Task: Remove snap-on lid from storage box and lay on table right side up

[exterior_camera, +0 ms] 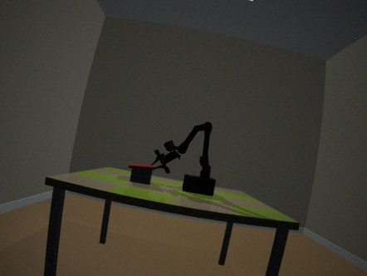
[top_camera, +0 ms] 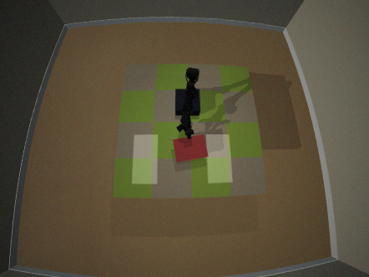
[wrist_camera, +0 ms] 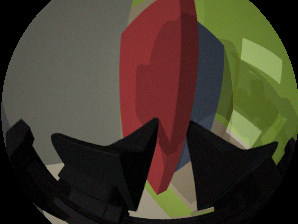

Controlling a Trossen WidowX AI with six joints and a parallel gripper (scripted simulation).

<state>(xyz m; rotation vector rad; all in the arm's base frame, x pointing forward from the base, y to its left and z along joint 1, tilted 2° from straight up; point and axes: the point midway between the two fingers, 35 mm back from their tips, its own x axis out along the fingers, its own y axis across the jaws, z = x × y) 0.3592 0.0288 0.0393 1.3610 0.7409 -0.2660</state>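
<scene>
Right now my gripper tip is 70 mm short of the red lid and 20 mm to the right of it. The rest, counted from my gripper tip: storage box: 70 mm ahead, 60 mm below, 20 mm to the left.
</scene>
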